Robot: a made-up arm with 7 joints.
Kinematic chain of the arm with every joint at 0, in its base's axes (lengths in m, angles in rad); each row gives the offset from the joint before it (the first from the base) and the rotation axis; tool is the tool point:
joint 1: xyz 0 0.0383 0 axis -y
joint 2: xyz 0 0.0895 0 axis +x
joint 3: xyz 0 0 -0.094 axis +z
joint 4: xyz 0 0 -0.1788 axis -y
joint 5: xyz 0 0 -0.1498 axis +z
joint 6: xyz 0 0 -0.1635 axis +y
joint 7: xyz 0 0 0 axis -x
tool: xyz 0 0 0
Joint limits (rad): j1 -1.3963..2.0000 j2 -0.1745..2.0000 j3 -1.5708..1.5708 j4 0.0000..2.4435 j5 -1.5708..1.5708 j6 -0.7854..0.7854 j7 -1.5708..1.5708
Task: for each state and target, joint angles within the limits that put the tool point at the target. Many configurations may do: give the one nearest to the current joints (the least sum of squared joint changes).
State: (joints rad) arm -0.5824 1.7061 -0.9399 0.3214 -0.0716 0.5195 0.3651
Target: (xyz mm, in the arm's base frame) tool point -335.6 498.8 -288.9
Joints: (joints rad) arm -0.9709 0.8614 -1.0826 0.3399 -0.0716 0.5195 0.3651
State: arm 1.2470 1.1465 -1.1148 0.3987 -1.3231 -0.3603 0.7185
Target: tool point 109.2 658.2 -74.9
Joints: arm 0.9637 1.7227 -1.5671 0.7396 -1.3231 -0.3603 0.7185
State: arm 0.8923 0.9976 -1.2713 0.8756 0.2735 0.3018 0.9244
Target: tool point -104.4 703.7 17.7
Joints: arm 1.4455 1.7981 -1.4032 0.0865 0.2735 0.3018 0.9244
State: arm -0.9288 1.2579 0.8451 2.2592 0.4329 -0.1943 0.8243
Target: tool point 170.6 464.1 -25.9
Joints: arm -0.8763 0.9901 1.1391 1.7455 0.4329 -0.1943 0.8243
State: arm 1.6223 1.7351 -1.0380 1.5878 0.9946 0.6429 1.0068
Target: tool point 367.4 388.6 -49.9
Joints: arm 1.2564 1.3542 -1.3539 1.3770 0.9946 0.6429 1.0068
